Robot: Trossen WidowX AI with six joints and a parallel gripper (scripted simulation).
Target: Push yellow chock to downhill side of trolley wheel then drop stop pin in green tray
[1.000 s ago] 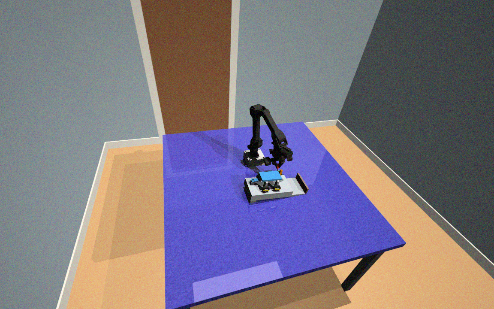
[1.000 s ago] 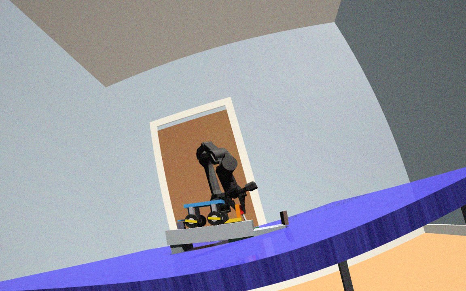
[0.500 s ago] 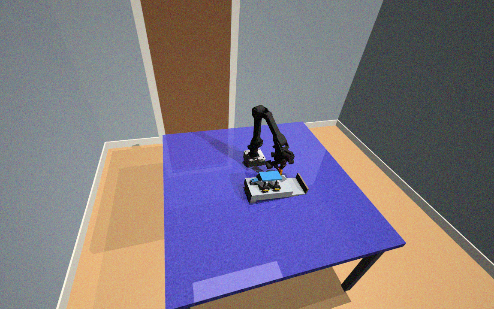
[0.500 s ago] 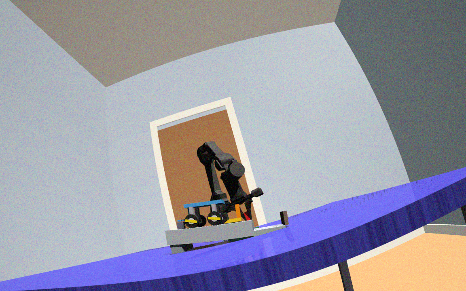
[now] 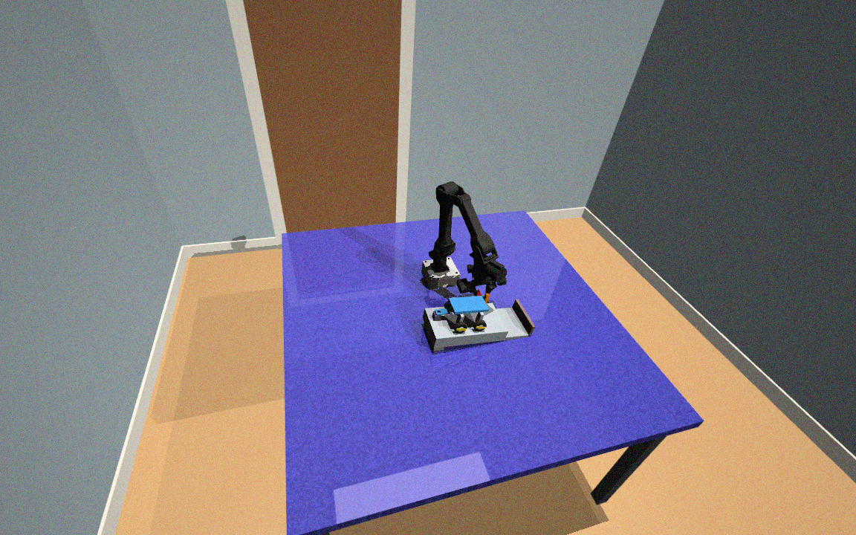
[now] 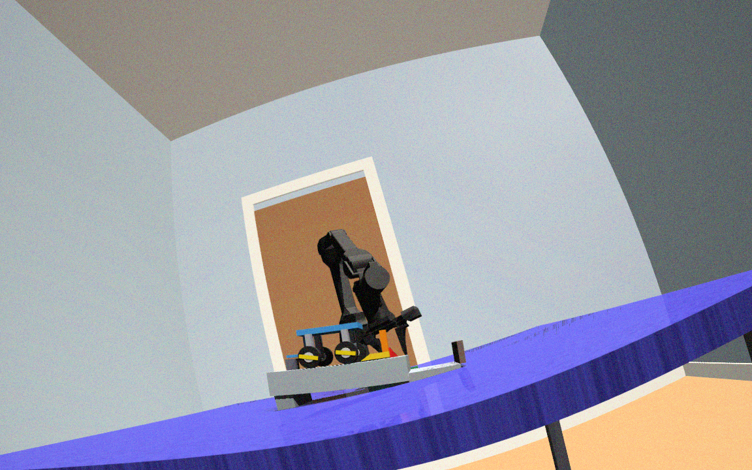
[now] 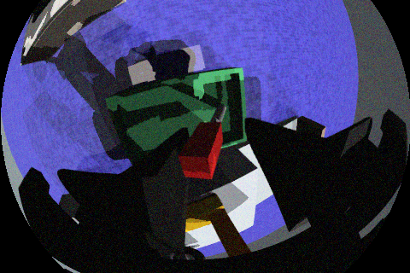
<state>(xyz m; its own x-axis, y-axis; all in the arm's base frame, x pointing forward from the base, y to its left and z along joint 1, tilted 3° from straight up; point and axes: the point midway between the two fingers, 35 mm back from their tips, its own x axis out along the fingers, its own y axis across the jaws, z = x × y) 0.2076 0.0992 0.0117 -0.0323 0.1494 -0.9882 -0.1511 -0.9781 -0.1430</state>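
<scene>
The yellow chock lies 60 mm ahead of my gripper tip, 40 mm to the right of it and 30 mm above it. The rest, counted from my gripper tip: brown end stop 130 mm ahead, 120 mm to the left, 20 mm below; red-headed stop pin right at my gripper tip; trolley 110 mm ahead, 130 mm to the right, 60 mm above.
</scene>
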